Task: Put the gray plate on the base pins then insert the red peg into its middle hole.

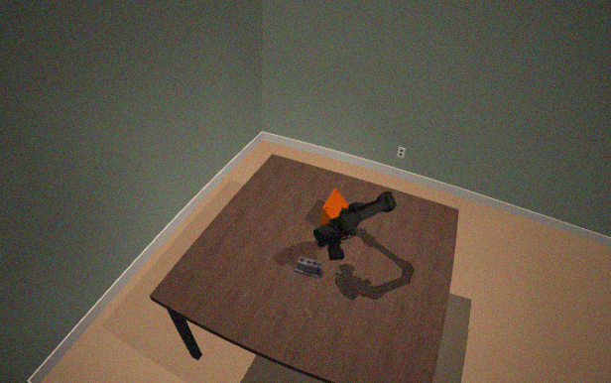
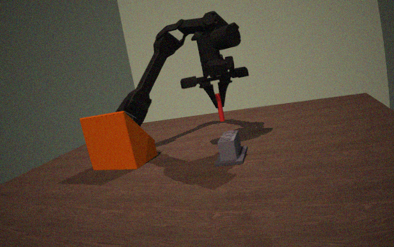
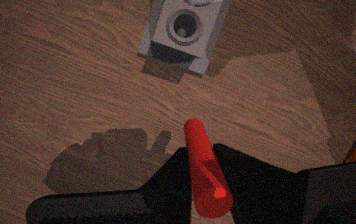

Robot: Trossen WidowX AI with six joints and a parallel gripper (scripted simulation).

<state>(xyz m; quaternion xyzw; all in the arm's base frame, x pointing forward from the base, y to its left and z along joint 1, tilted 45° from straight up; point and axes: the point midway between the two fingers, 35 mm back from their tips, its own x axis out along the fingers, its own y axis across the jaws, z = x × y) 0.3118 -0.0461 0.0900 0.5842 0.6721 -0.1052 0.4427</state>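
My gripper tip is 9 cm to the left of the gray plate, 7 cm above it and 3 cm short of it. Round my gripper tip: red peg: right at my gripper tip.
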